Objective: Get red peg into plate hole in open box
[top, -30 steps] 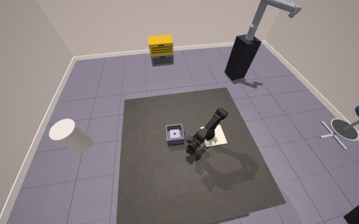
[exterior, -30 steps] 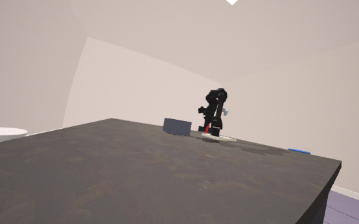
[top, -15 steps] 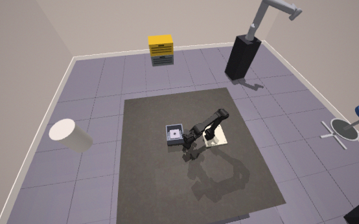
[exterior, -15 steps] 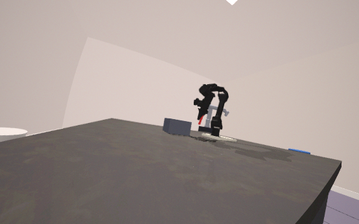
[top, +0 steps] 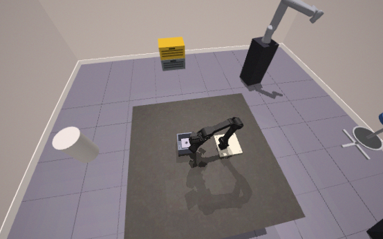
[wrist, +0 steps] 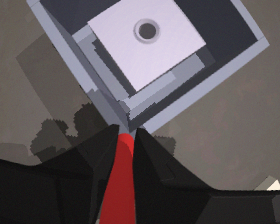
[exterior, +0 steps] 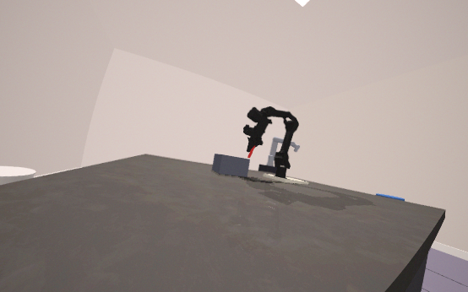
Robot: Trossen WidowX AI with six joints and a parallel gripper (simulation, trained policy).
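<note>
The red peg lies 10 mm behind my gripper tip, 20 mm to the left of it and 10 mm above it. From my gripper tip the other things lie so: grey box: 50 mm ahead, 80 mm to the right, 110 mm below.
</note>
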